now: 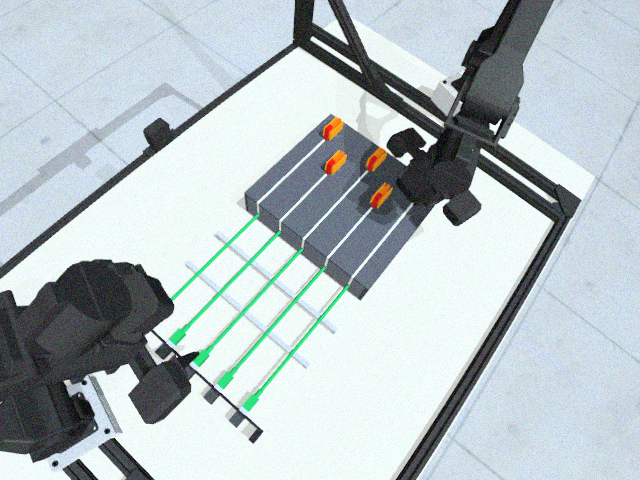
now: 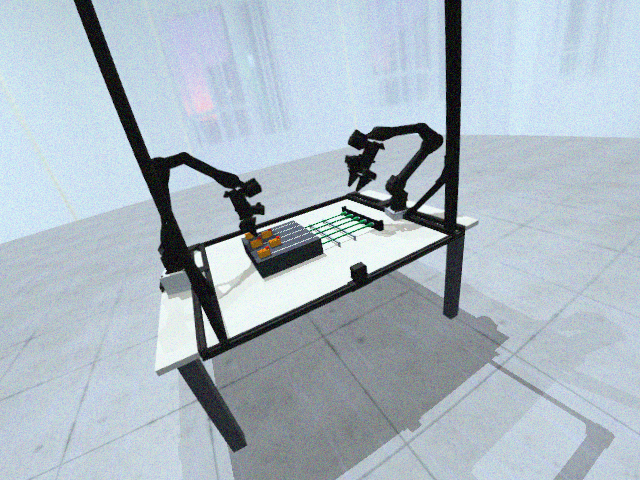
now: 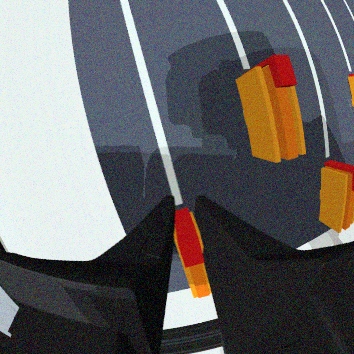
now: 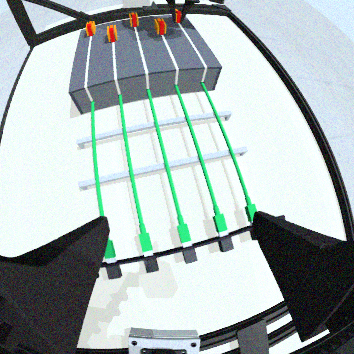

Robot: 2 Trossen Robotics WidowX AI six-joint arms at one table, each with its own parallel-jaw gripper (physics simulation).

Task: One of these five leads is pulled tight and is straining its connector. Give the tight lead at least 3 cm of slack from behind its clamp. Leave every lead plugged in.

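Frame: origin at the left arm's base, x ahead, y left, z up, level; metres.
Seen in the pictures: left gripper, fingertip midpoint: (image 1: 412, 202) (image 2: 256, 236) (image 3: 183, 203) (image 4: 177, 22); right gripper, fingertip midpoint: (image 1: 178, 327) (image 2: 352, 189) (image 4: 182, 222); left arm's base, origin of the base link: (image 2: 176, 268); right arm's base, origin of the base link: (image 1: 70, 422) (image 2: 398, 208).
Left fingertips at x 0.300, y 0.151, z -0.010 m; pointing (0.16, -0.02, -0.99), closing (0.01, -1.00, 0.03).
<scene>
Offsets run from my left fingertips to a thing's top centre. "*": to the spot under its first point.
Five green leads (image 1: 299, 343) (image 4: 165, 165) run from a grey block @(* dx +0.165, dy -0.081, dz -0.001 m) (image 1: 313, 210) (image 2: 290, 250) (image 4: 102, 63) to green plugs at a black socket bar @(* dx +0.451, dy +0.097, dz -0.043 m) (image 1: 223, 395) (image 4: 165, 251). Each lead's white part ends at an orange-and-red clamp on the block. My left gripper (image 1: 414, 200) (image 2: 248, 228) (image 3: 183, 203) (image 4: 177, 22) is down on the block's far corner, shut on the end lead's clamp @(dx -0.009, dy +0.000, dz +0.029 m) (image 3: 187, 239) (image 4: 178, 15). My right gripper (image 1: 170, 367) (image 2: 361, 183) (image 4: 182, 222) is open and empty, high above the socket bar.
Other clamps @(* dx +0.058, dy -0.031, dz +0.029 m) (image 1: 381, 195) (image 3: 270, 112) stand close beside the left gripper. Two thin white bars @(* dx +0.292, dy -0.021, dz -0.040 m) (image 1: 270, 281) (image 4: 158, 168) cross under the leads between block and sockets. A black frame (image 1: 485, 352) rims the table.
</scene>
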